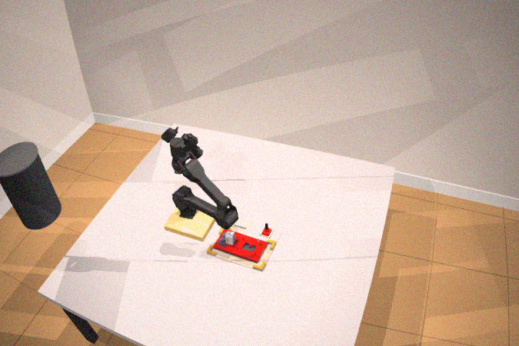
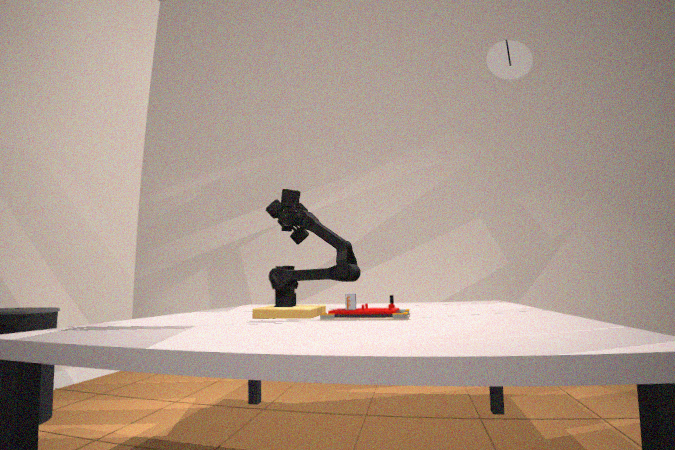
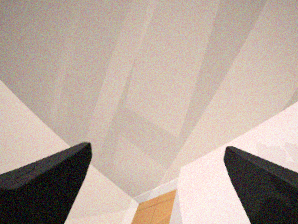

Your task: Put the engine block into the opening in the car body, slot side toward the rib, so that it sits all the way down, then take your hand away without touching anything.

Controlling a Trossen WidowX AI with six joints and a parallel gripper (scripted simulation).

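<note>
Right now the grey engine block is 26 cm ahead of my gripper tip, 28 cm to the right of it and 30 cm below it. Also, from my gripper tip: black peg: 39 cm ahead, 19 cm to the right, 31 cm below.
</note>
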